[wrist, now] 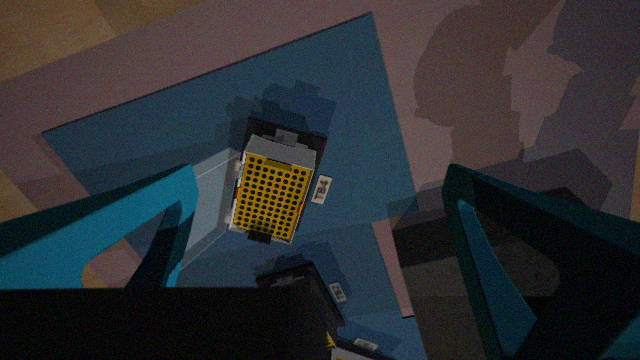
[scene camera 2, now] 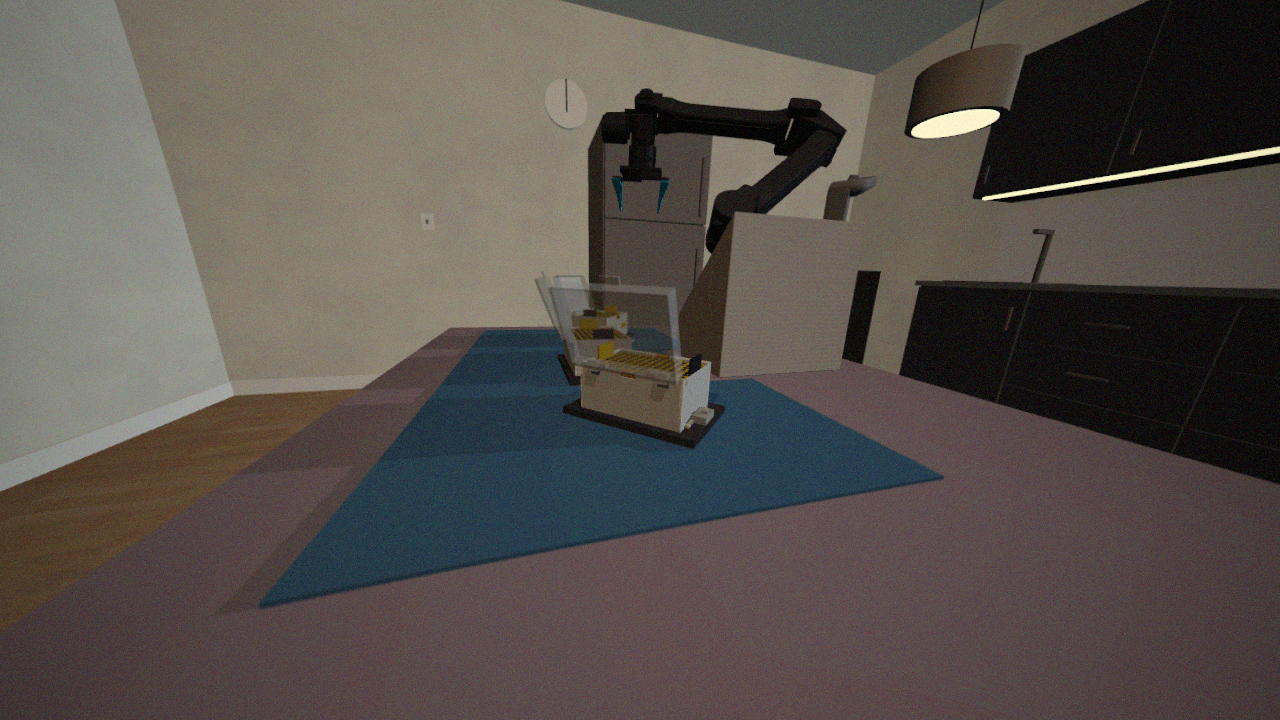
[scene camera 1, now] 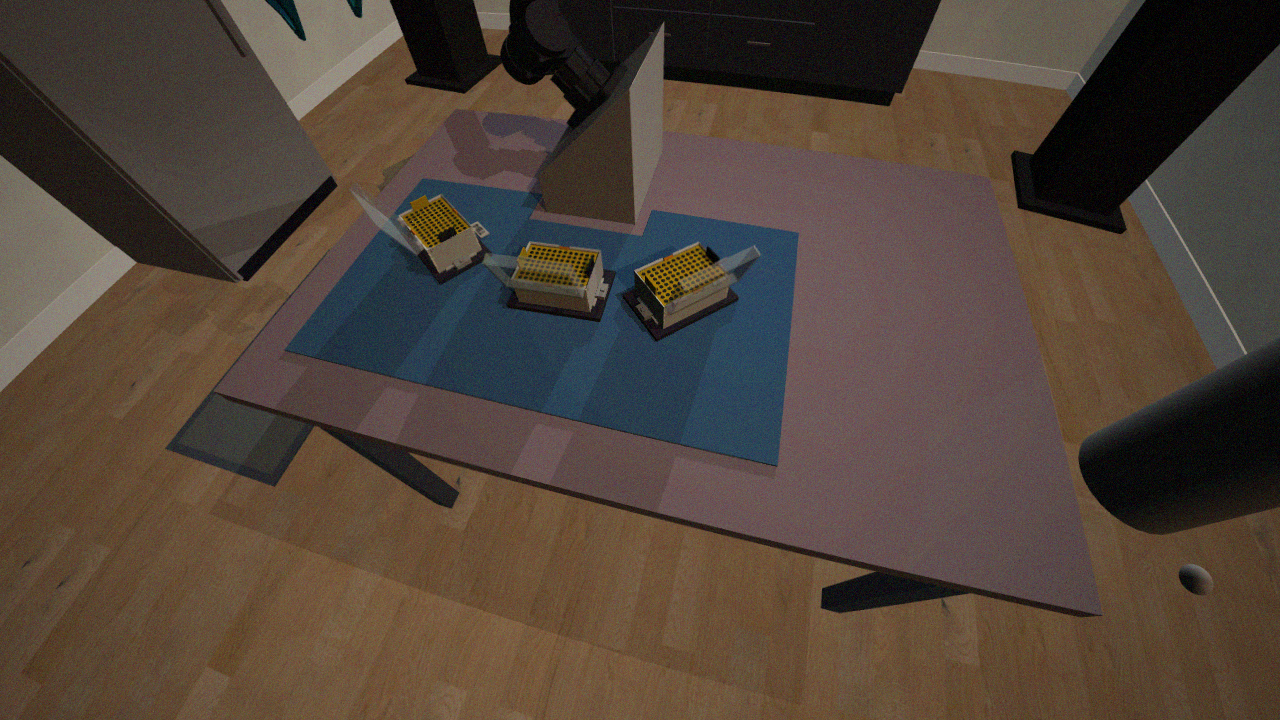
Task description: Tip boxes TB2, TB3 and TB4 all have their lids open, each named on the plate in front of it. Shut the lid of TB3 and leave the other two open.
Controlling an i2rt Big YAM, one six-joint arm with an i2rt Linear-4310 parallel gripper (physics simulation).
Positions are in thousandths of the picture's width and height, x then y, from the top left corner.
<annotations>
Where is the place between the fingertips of my gripper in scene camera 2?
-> At 500, 295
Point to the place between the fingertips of my gripper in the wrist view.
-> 501, 496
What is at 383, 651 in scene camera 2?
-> A blue mat.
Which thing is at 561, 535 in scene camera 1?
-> A blue mat.
</annotations>
